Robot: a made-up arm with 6 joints.
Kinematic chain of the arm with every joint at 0, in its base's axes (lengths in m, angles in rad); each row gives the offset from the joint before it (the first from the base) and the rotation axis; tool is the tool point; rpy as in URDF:
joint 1: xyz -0.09 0 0.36 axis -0.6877 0.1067 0.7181
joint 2: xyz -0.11 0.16 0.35 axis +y
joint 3: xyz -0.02 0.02 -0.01 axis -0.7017 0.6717 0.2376
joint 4: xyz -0.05 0 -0.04 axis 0.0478 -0.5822 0.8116
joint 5: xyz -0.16 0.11 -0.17 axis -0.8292 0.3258 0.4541
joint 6: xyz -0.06 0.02 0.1 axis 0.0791 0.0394 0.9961
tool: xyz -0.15 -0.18 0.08 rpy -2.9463 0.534 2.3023
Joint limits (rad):
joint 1: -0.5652..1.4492
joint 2: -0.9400..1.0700
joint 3: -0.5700..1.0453
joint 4: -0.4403..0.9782
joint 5: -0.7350..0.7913
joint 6: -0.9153..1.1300
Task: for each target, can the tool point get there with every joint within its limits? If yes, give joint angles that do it. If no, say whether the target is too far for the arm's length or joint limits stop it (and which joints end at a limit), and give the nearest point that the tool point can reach.
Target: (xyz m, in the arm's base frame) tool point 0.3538 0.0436 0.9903
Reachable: no: joint limits stop it (at a limit: joint 2, joint 3, joint 4) | nearest point -0.0664 0.0626 0.9798 | short by 0.421 m
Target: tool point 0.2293 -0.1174 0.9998
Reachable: no: joint limits stop it (at a limit: joint 2, joint 3, joint 4) | nearest point -0.0814 -0.0456 0.9859 | short by 0.319 m
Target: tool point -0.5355 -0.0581 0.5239
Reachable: yes | joints 0.4748 0.1068 -0.3566 0.7892 0.3927 -0.1465
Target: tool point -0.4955 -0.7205 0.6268
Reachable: no: joint limits stop it (at a limit: joint 1, joint 5) | nearest point -0.4615 -0.3684 0.5823 | short by 0.356 m
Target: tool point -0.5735 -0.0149 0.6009
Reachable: yes | joints 0.9040 -0.0235 -0.3843 0.3789 0.6226 0.0306
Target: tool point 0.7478 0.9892 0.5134
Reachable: no: too far | nearest point -0.0429 0.4577 0.3344 | short by 0.969 m
